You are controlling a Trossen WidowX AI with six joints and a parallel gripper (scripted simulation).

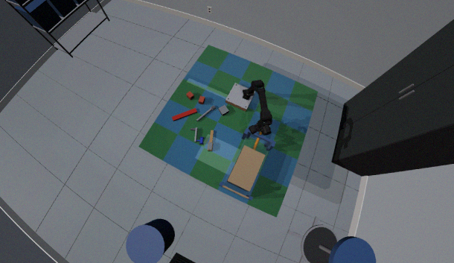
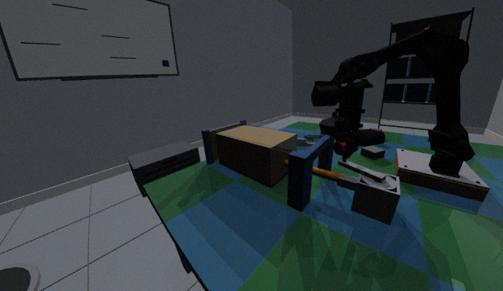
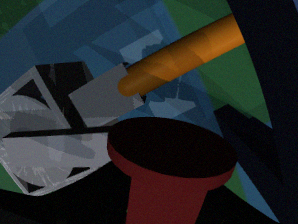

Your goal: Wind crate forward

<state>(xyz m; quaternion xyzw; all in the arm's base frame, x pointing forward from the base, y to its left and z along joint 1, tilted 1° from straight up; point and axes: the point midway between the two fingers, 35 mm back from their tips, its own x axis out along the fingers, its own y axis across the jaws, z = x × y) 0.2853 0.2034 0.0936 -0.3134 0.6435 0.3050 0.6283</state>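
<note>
My gripper tip is now 70 mm short of the blue steel frame, 30 mm to the right of it and 10 mm above it. The rest, counted from my gripper tip: red knob 20 mm above; then grey crank arm 40 mm behind, 10 mm to the left, 10 mm below; then grey winch 110 mm behind, 30 mm to the left, 80 mm below.
</note>
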